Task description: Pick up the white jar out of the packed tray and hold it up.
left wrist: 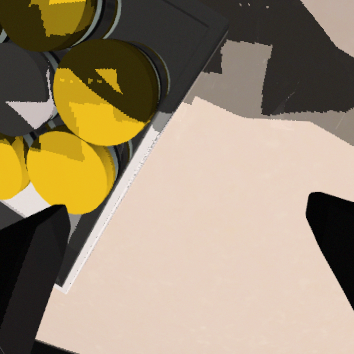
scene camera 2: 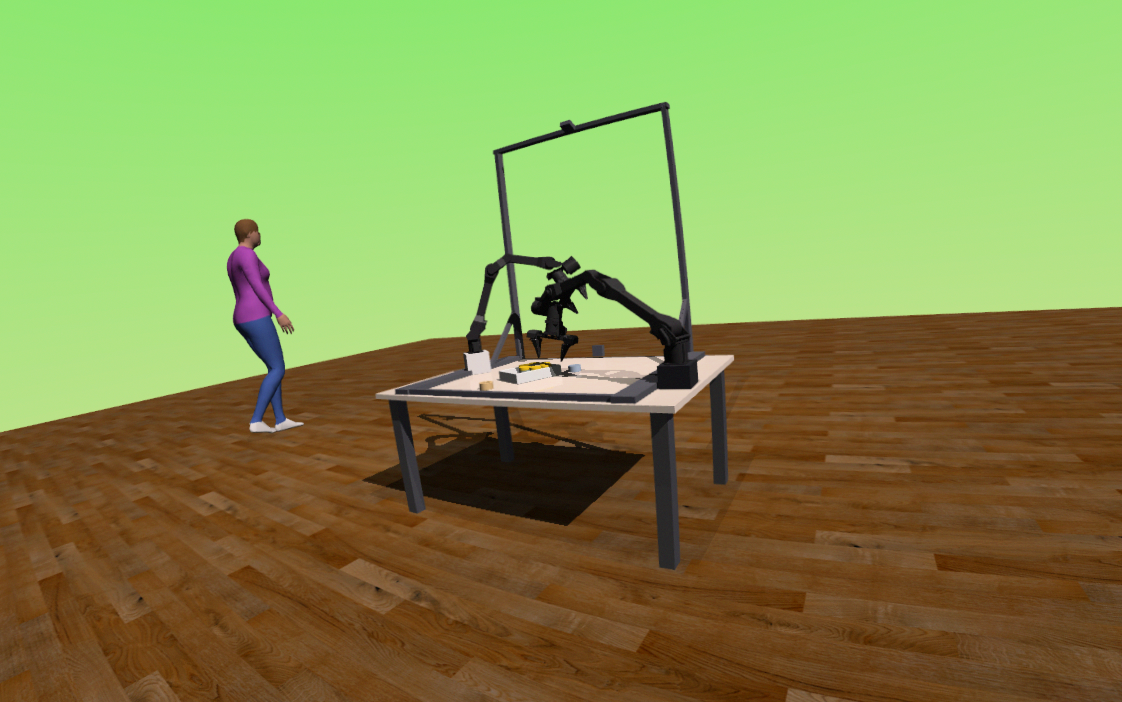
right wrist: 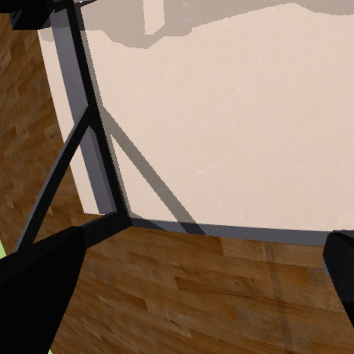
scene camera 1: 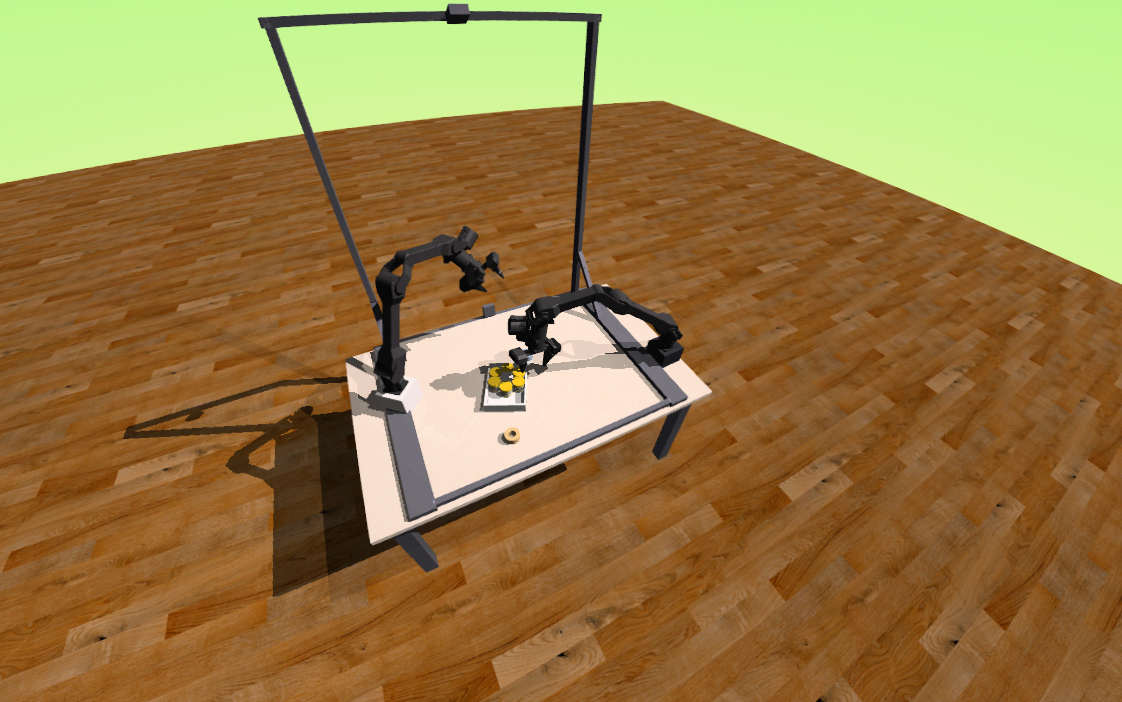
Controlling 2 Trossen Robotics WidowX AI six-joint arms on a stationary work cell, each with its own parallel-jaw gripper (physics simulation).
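Pixels of known places: left gripper, fingertip midpoint: (left wrist: 189, 210) (scene camera 2: 550, 359) (scene camera 1: 533, 369); right gripper, fingertip midpoint: (scene camera 2: 582, 306) (right wrist: 208, 243) (scene camera 1: 495, 284); left arm's base at its link origin: (scene camera 2: 677, 362) (scene camera 1: 666, 344); right arm's base at its link origin: (scene camera 2: 475, 352) (scene camera 1: 396, 386).
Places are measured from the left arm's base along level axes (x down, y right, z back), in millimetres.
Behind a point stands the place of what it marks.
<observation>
The white jar (scene camera 1: 511, 377) @(x 25, y 149, z -598 mm) (left wrist: 22, 85) @(x 25, y 165, z -600 mm) stands in the tray (scene camera 1: 503, 406) @(x 40, y 55, z -671 mm) (scene camera 2: 527, 377) @(x 54, y 60, z -583 mm) (left wrist: 104, 220) @(x 33, y 94, z -567 mm) among several jars with yellow lids; its top is mostly shaded and partly cut off at the left edge of the left wrist view. My left gripper (scene camera 1: 533, 365) @(x 1, y 129, z -520 mm) (scene camera 2: 551, 358) @(x 1, y 129, z -520 mm) (left wrist: 189, 210) @(x 1, y 129, z -520 mm) is open and empty, low over the tray's right side. In its wrist view, one fingertip is near a yellow lid (left wrist: 71, 172) @(x 25, y 125, z -579 mm) and the other is over the table. My right gripper (scene camera 1: 493, 282) @(x -170, y 444, z -519 mm) (scene camera 2: 580, 303) @(x -170, y 444, z -519 mm) (right wrist: 208, 243) @(x -170, y 444, z -519 mm) is open and empty, high above the table's far part.
A tan ring (scene camera 1: 506, 440) @(x 58, y -61, z -713 mm) (scene camera 2: 486, 385) @(x 54, y -73, z -673 mm) lies on the table in front of the tray. A small bluish-grey object (scene camera 2: 575, 367) @(x 53, y 236, z -473 mm) is right of the tray. A dark frame (scene camera 1: 584, 149) @(x -583, y 519, z -106 mm) (scene camera 2: 674, 198) @(x -569, y 515, z -94 mm) rises behind the table. A person (scene camera 2: 250, 285) stands left of it.
</observation>
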